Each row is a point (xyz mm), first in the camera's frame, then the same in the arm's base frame.
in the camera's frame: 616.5 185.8 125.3
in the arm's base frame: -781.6 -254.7 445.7
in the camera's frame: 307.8 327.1 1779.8
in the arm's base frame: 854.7 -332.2 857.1
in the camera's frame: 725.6 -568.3 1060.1
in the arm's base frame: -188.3 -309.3 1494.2
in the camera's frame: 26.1 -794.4 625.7
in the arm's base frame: -449.9 496.4 1386.8
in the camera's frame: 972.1 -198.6 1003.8
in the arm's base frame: -199.8 -640.6 1193.0
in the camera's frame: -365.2 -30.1 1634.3
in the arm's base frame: 809.0 432.3 979.9
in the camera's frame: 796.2 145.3 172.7
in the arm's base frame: -802.3 -419.2 538.9
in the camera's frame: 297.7 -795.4 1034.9
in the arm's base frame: -156.1 163.7 1597.0
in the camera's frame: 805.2 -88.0 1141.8
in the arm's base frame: 6.9 -545.5 1107.2
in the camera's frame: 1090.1 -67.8 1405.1
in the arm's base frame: 170.5 -868.6 1247.6
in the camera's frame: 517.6 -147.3 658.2
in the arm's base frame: -368.0 -165.1 920.7
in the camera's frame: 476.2 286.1 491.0
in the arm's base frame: -378.5 -225.6 458.4
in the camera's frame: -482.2 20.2 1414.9
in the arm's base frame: 658.2 568.9 828.4
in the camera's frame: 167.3 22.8 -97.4
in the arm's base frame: -903.7 257.1 413.4
